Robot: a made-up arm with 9 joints.
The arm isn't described. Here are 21 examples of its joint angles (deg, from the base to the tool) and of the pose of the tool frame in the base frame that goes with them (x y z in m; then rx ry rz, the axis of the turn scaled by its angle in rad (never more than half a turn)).
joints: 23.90 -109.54 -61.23 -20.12 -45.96 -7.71 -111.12 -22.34 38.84
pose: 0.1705 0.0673 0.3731 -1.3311 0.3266 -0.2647
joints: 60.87 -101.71 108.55 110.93 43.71 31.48 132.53 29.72 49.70
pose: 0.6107 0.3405 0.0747 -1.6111 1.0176 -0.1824
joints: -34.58 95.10 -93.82 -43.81 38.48 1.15 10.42 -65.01 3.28
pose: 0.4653 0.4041 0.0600 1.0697 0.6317 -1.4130
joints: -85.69 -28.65 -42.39 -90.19 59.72 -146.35 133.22 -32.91 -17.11
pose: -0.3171 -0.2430 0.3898 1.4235 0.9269 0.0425
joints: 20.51 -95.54 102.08 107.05 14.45 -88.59 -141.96 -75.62 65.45
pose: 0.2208 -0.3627 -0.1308 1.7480 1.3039 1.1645
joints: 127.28 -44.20 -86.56 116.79 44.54 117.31 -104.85 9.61 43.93
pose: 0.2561 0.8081 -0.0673 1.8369 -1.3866 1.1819
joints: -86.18 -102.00 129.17 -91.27 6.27 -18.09 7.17 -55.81 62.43
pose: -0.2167 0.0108 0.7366 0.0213 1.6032 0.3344
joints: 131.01 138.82 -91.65 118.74 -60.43 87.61 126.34 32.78 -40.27
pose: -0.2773 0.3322 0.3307 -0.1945 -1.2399 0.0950
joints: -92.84 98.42 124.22 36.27 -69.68 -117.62 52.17 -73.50 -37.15
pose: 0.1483 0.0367 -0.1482 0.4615 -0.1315 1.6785
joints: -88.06 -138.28 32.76 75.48 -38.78 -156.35 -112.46 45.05 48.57
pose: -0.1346 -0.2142 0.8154 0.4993 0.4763 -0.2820
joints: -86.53 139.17 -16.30 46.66 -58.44 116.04 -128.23 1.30 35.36
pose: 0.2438 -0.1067 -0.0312 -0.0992 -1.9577 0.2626
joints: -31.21 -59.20 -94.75 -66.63 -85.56 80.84 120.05 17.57 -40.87
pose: -0.0647 -0.7103 0.0066 -0.6297 -0.2452 2.0012
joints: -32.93 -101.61 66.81 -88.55 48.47 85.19 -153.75 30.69 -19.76
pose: -0.2483 0.0080 -0.1263 1.4768 -1.6136 0.5851
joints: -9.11 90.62 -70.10 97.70 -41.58 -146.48 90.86 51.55 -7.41
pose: 0.5153 0.7259 0.0772 -1.0005 1.2807 -0.8645
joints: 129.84 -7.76 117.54 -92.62 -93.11 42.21 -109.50 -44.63 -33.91
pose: -0.3592 0.8935 0.4273 1.9900 0.6278 -0.3365
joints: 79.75 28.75 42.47 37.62 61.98 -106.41 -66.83 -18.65 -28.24
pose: -0.4750 0.3573 0.0931 -2.5423 -1.0175 -0.3496
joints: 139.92 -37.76 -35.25 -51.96 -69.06 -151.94 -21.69 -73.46 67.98
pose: -0.2348 0.8676 0.4273 -2.9169 -0.5907 0.5441
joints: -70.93 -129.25 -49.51 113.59 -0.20 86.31 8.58 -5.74 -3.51
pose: -0.0507 0.1043 0.3942 0.5434 -0.9963 -0.3353
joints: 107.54 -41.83 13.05 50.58 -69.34 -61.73 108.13 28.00 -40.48
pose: -0.1809 0.4376 0.0711 0.4241 -0.3157 1.3674
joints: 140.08 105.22 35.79 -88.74 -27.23 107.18 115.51 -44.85 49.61
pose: 0.0814 -0.1370 0.5401 -0.1349 1.1935 2.4522
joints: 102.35 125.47 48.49 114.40 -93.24 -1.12 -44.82 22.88 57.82
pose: -0.2159 -0.2336 0.3670 -0.5025 -1.5145 0.8331
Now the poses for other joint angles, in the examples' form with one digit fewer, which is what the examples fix.
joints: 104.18 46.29 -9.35 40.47 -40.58 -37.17 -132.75 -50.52 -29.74
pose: -0.079 0.619 0.620 1.767 -1.693 -1.758
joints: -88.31 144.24 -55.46 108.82 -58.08 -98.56 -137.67 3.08 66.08
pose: 0.569 -0.243 0.299 -0.018 2.404 -0.474
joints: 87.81 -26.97 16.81 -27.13 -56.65 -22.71 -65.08 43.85 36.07
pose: 0.267 0.471 0.241 -0.868 -1.667 2.490
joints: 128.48 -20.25 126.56 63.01 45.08 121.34 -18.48 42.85 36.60
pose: -0.108 1.133 0.153 -0.796 0.038 -1.092
